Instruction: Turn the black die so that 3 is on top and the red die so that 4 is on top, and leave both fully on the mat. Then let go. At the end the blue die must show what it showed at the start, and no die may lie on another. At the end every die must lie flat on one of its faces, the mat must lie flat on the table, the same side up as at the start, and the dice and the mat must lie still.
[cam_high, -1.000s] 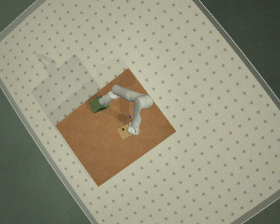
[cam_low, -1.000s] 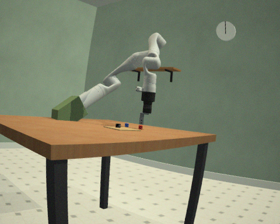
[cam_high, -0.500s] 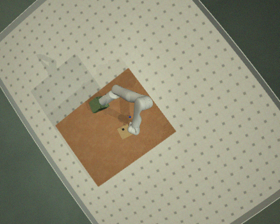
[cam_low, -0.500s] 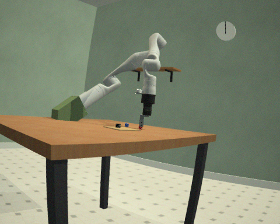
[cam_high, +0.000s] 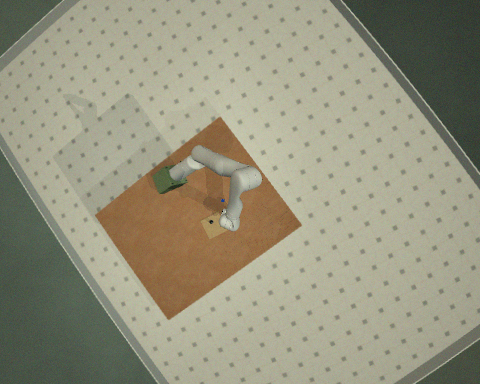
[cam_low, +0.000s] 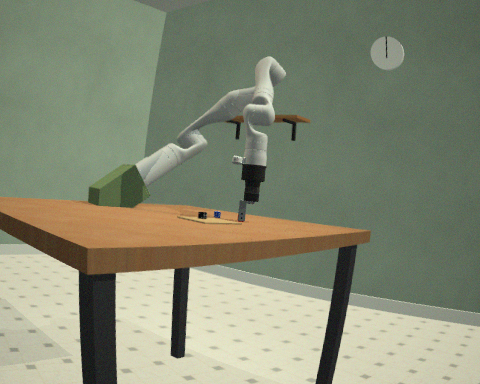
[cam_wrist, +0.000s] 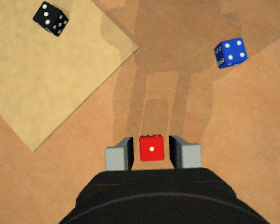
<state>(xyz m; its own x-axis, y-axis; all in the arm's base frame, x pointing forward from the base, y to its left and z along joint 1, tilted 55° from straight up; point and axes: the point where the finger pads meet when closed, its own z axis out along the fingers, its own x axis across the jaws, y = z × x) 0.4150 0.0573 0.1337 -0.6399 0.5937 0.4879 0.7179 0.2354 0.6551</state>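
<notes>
The red die is 1 cm below my hand. Also, from my hand: tan mat (14 cm to the right, 2 cm below); blue die (11 cm behind, 1 cm below); black die (14 cm to the right, 3 cm behind, 1 cm below).
</notes>
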